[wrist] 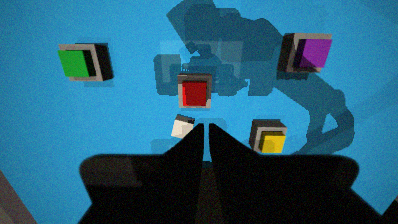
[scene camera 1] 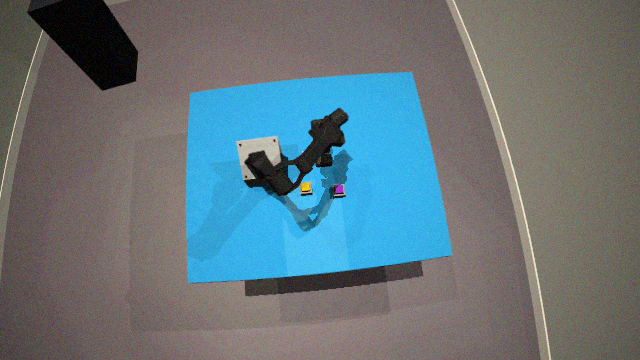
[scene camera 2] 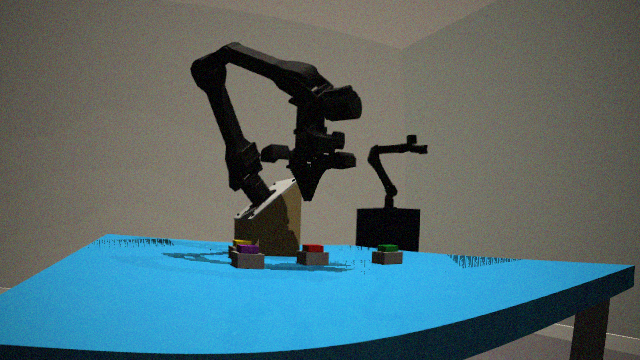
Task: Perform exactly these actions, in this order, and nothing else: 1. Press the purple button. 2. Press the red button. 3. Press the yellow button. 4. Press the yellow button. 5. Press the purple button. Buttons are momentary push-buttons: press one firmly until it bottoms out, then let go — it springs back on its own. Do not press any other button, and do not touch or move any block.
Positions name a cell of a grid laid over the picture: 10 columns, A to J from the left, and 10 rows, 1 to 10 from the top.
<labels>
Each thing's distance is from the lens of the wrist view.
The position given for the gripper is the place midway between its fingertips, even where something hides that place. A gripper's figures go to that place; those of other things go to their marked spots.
gripper (wrist: F6): 11 cm
purple button (wrist: H3): 23 cm
green button (wrist: B3): 24 cm
</labels>
